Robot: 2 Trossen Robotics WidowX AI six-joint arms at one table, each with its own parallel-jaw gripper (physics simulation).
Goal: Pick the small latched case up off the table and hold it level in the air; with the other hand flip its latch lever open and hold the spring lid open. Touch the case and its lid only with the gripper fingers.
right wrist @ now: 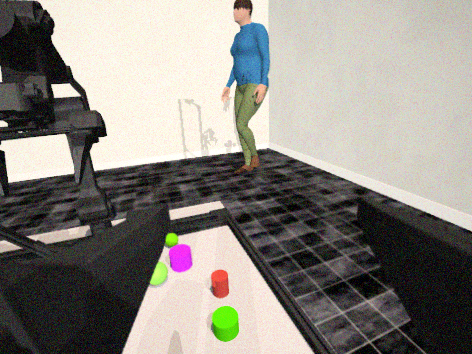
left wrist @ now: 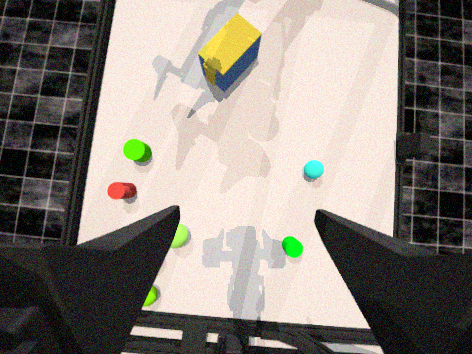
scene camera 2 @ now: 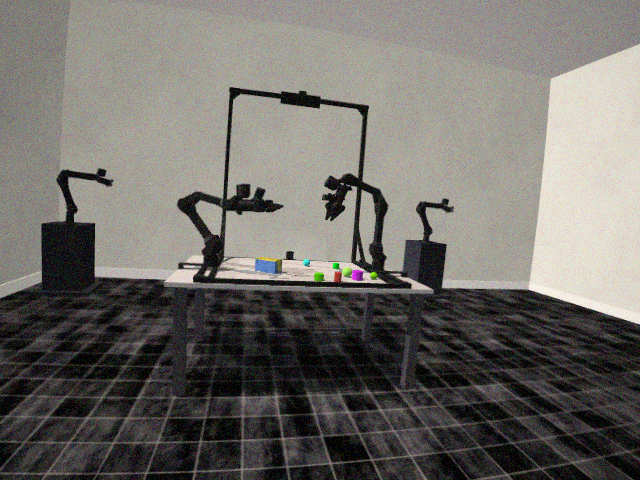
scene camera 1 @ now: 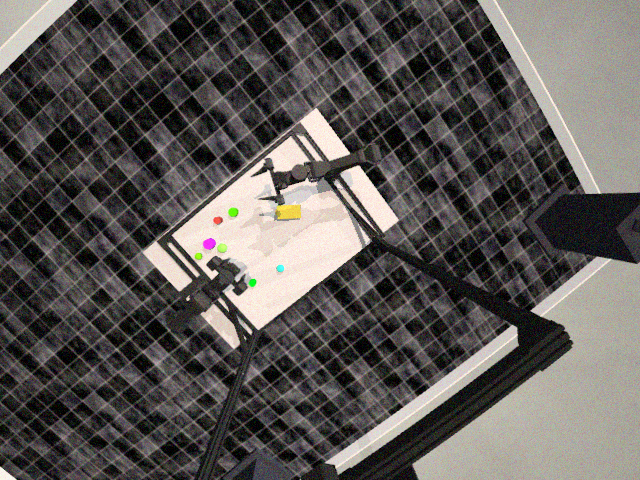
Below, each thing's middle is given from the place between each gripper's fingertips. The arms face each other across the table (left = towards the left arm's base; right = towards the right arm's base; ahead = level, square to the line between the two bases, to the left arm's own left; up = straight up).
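Small case (left wrist: 229,53): my left gripper 25 cm above it, 31 cm to the left of it, 2 cm short of it.
My right hand: 310 mm above the case, 10 mm to the left of it, 160 mm past it.
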